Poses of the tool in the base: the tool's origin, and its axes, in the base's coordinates. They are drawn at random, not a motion.
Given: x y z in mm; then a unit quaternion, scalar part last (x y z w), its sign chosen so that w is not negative.
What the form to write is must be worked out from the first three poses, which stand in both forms.
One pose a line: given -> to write
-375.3, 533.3, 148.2, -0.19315, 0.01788, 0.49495, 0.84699 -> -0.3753, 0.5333, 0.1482, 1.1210, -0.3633, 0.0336, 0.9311
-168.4, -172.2, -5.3, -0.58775, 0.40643, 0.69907, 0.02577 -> -0.1684, -0.1722, -0.0053, 3.0900, -0.5879, 0.4066, 0.6993
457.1, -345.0, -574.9, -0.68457, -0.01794, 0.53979, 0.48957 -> 0.4571, -0.3450, -0.5749, 2.1184, -0.7851, -0.0206, 0.6190
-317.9, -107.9, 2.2, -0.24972, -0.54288, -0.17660, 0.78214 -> -0.3179, -0.1079, 0.0022, 1.3454, -0.4008, -0.8712, -0.2834
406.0, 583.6, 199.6, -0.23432, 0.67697, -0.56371, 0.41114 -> 0.4060, 0.5836, 0.1996, 2.2942, -0.2571, 0.7426, -0.6184
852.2, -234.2, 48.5, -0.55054, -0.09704, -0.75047, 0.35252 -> 0.8522, -0.2342, 0.0485, 2.4211, -0.5883, -0.1037, -0.8020
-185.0, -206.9, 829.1, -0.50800, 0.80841, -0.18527, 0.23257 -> -0.1850, -0.2069, 0.8291, 2.6722, -0.5223, 0.8312, -0.1905
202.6, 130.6, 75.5, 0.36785, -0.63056, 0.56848, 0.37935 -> 0.2026, 0.1306, 0.0755, 2.3634, 0.3976, -0.6815, 0.6144
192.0, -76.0, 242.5, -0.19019, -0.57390, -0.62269, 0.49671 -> 0.1920, -0.0760, 0.2425, 2.1020, -0.2191, -0.6612, -0.7175
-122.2, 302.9, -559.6, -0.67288, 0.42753, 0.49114, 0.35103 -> -0.1222, 0.3029, -0.5596, 2.4242, -0.7186, 0.4566, 0.5245
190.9, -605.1, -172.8, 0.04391, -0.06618, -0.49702, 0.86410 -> 0.1909, -0.6051, -0.1728, 1.0549, 0.0872, -0.1315, -0.9875
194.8, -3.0, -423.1, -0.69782, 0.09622, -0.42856, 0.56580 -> 0.1948, -0.0030, -0.4231, 1.9388, -0.8463, 0.1167, -0.5198
